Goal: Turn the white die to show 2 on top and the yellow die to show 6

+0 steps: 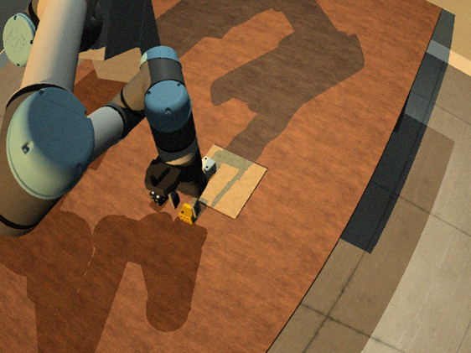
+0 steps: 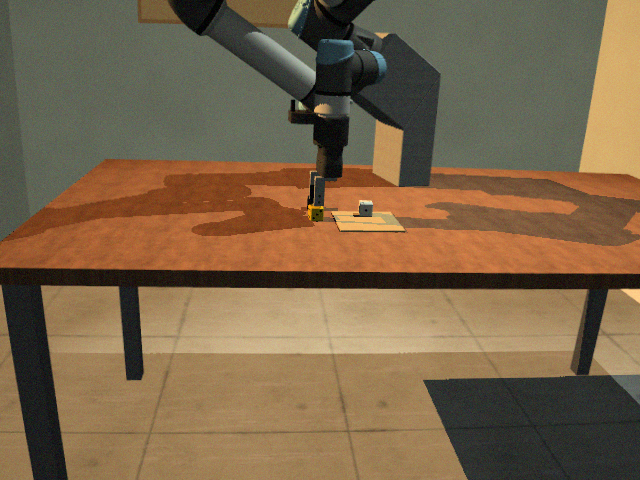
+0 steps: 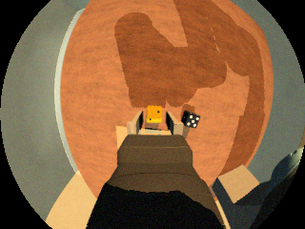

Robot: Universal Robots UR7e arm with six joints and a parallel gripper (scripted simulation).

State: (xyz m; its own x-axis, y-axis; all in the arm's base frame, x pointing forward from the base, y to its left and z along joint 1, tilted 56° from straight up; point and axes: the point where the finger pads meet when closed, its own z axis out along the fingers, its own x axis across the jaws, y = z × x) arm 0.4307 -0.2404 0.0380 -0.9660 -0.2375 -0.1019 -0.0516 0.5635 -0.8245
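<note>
Right now the yellow die is 40 mm below my hand. Also, from my hand: white die: 20 mm behind, 120 mm to the left, 40 mm below; then tan mat: 20 mm ahead, 110 mm to the left, 50 mm below; then black die: 80 mm behind, 10 mm to the left, 40 mm below.
</note>
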